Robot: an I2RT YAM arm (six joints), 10 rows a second.
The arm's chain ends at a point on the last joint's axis. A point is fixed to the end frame.
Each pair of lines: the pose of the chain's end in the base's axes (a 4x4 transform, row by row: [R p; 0 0 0 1], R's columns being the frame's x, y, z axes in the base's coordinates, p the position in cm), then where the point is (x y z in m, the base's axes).
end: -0.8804, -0.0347, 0.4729, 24.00; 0.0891, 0.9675, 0.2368, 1.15; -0.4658, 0.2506, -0.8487, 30.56; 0, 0, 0, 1
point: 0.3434 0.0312 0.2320
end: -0.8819, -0.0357, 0.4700, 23.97; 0.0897, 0.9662, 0.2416, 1.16; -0.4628, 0.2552, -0.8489, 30.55; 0, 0, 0, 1
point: 0.3428 0.0318 0.2317
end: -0.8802, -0.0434, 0.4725, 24.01; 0.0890, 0.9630, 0.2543, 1.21; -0.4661, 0.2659, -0.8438, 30.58; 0, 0, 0, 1
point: 0.3435 0.0338 0.2328
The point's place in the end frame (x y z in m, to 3 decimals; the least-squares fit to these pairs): -0.055 -0.003 0.116
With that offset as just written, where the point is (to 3 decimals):
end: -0.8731, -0.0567, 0.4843, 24.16; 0.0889, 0.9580, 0.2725, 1.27; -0.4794, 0.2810, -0.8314, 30.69; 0, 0, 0, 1
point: 0.346 0.037 0.236
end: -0.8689, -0.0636, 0.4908, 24.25; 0.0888, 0.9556, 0.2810, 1.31; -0.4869, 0.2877, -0.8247, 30.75; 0, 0, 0, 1
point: 0.347 0.038 0.238
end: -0.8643, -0.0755, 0.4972, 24.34; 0.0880, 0.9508, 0.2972, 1.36; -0.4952, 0.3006, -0.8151, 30.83; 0, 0, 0, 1
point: 0.349 0.040 0.240
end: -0.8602, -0.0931, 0.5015, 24.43; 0.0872, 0.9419, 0.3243, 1.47; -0.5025, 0.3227, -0.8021, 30.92; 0, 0, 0, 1
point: 0.350 0.045 0.243
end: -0.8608, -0.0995, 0.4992, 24.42; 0.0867, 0.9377, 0.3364, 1.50; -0.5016, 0.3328, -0.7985, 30.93; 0, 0, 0, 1
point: 0.350 0.046 0.243
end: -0.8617, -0.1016, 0.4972, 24.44; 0.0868, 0.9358, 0.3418, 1.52; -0.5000, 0.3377, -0.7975, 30.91; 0, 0, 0, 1
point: 0.350 0.047 0.243
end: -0.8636, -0.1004, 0.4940, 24.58; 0.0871, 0.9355, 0.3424, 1.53; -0.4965, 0.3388, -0.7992, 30.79; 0, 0, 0, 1
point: 0.351 0.047 0.241
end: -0.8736, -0.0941, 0.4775, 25.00; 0.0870, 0.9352, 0.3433, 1.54; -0.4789, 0.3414, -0.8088, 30.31; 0, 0, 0, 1
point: 0.354 0.048 0.235
